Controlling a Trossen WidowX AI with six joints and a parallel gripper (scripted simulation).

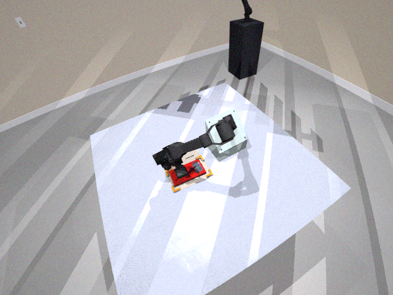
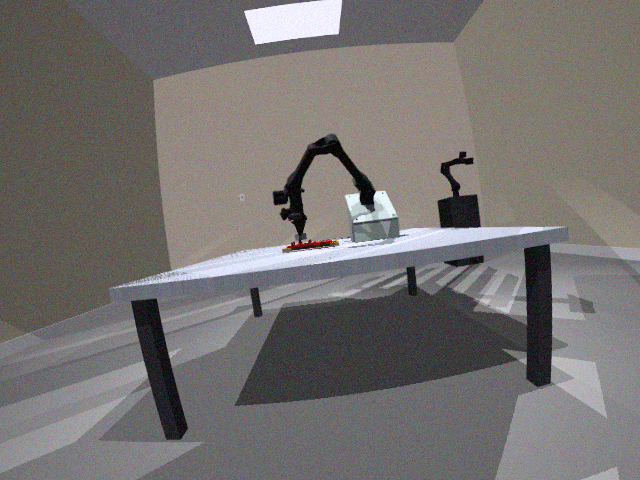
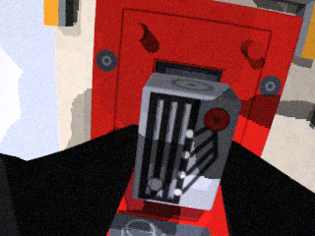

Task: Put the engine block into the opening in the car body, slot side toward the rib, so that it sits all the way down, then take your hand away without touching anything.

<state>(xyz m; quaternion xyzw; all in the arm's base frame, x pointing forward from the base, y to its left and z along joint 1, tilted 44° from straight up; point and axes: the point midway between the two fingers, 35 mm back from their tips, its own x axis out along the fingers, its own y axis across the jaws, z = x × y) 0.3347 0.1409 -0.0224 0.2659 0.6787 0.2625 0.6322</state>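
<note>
The grey engine block is 1 cm below my gripper tip.
</note>
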